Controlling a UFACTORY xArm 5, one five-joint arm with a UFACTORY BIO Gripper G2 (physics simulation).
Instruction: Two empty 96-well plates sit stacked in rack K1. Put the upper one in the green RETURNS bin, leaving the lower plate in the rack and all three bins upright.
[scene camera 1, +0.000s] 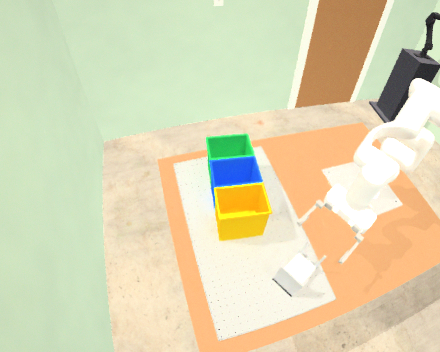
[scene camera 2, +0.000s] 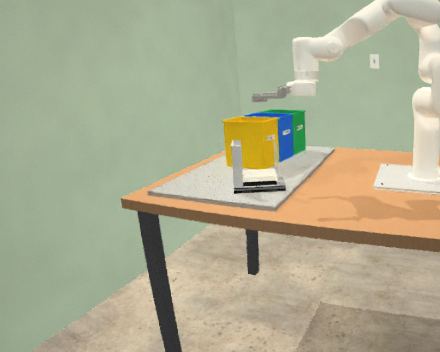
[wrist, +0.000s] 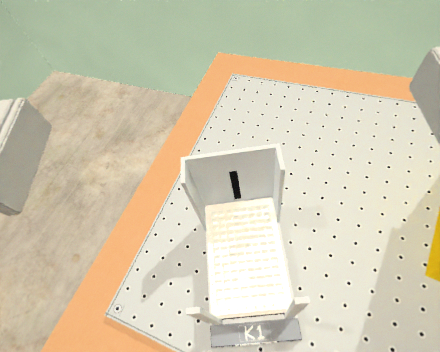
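Where they show: hand, tool point: (scene camera 1: 323, 238) (scene camera 2: 259, 97) (wrist: 219, 133); arm's base, link origin: (scene camera 2: 424, 178).
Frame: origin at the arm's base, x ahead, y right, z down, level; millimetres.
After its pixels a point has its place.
Rack K1 (scene camera 1: 287, 281) @(x 551, y -375, z -91 mm) (scene camera 2: 237, 167) @(x 512, y -406, z -85 mm) (wrist: 220, 336) @(x 409, y -321, z -20 mm) stands upright on the perforated board, with a tall wall at one end and two thin posts at its labelled end. The white stacked plates (scene camera 1: 301, 267) @(x 473, y -323, z -46 mm) (scene camera 2: 260, 176) @(x 461, y -361, z -51 mm) (wrist: 247, 260) @(x 488, y -328, z -49 mm) sit inside it; the line between upper and lower is hard to see from above. The green bin (scene camera 1: 230, 146) @(x 655, y 228, z -122 mm) (scene camera 2: 299, 131) @(x 586, y 169, z -97 mm) stands upright at the far end of the bin row. My gripper (scene camera 1: 320, 242) @(x 476, y -319, z -287 mm) (scene camera 2: 257, 97) (wrist: 225, 127) @(x 476, y -319, z -287 mm) is wide open and empty, well above the rack's height, with its fingers at opposite sides of the wrist view.
The blue bin (scene camera 1: 237, 171) @(x 646, y 97, z -107 mm) (scene camera 2: 285, 142) @(x 583, y 30, z -74 mm) and yellow bin (scene camera 1: 242, 226) @(x 668, y -153, z -103 mm) (scene camera 2: 250, 145) @(x 633, y -152, z -93 mm) (wrist: 435, 255) @(x 600, y -152, z -19 mm) stand upright in a row with the green one, the yellow nearest the rack. The perforated board (scene camera 1: 240, 295) @(x 703, y -378, z -3 mm) (scene camera 2: 195, 187) @(x 677, y -420, z -4 mm) (wrist: 345, 150) @(x 710, y -283, z -4 mm) lies on the orange table (scene camera 1: 305, 165) @(x 277, y 191, z 9 mm) (scene camera 2: 345, 200) @(x 206, y -296, z 9 mm) (wrist: 130, 225) @(x 462, y -514, z 9 mm).
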